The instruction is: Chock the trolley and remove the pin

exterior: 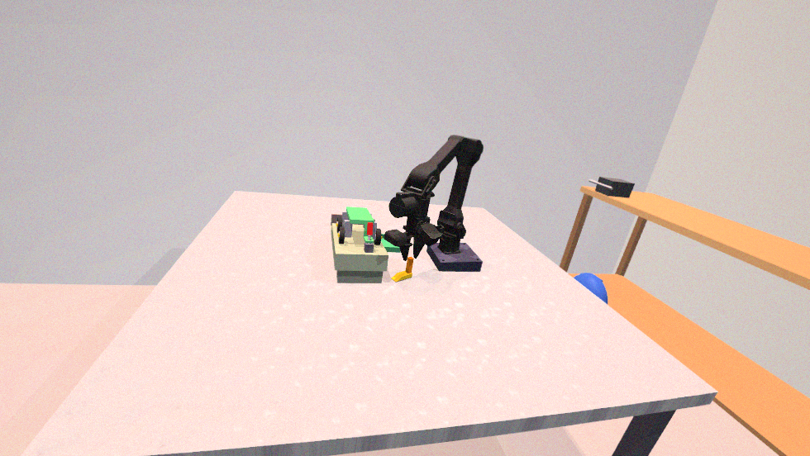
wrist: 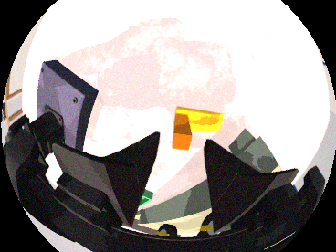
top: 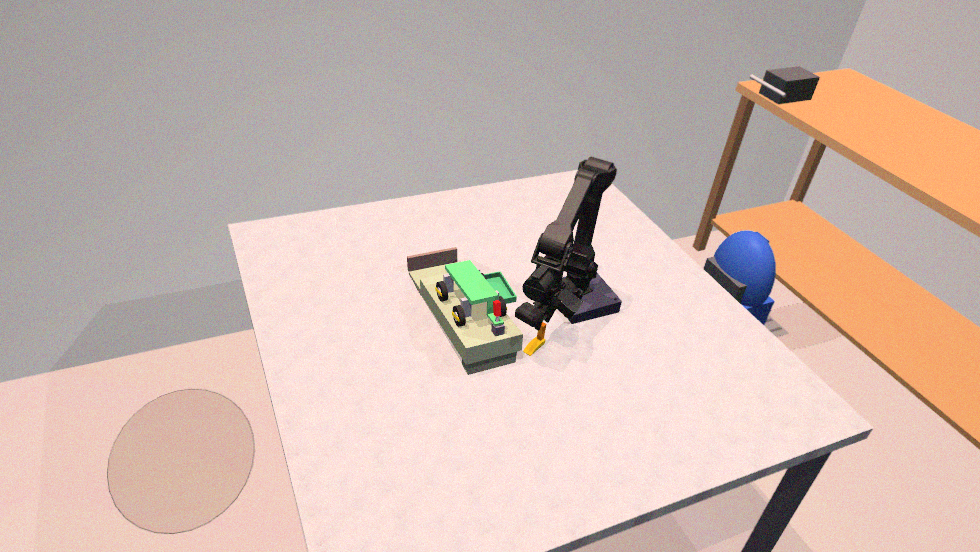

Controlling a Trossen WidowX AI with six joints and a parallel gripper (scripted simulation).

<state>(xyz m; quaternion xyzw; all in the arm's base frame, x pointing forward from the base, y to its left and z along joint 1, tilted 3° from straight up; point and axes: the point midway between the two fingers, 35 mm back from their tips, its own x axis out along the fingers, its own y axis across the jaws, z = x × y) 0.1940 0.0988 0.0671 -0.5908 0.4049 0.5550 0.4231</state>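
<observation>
Right now my gripper tip is 4 cm above the yellow chock, 2 cm short of it and 1 cm to the right of it. Round my gripper tip: red-headed stop pin 13 cm ahead, 7 cm above, 2 cm to the right; trolley 14 cm ahead, 13 cm to the right, 5 cm above; pale ramp block 14 cm to the right, 13 cm ahead, 1 cm below.
</observation>
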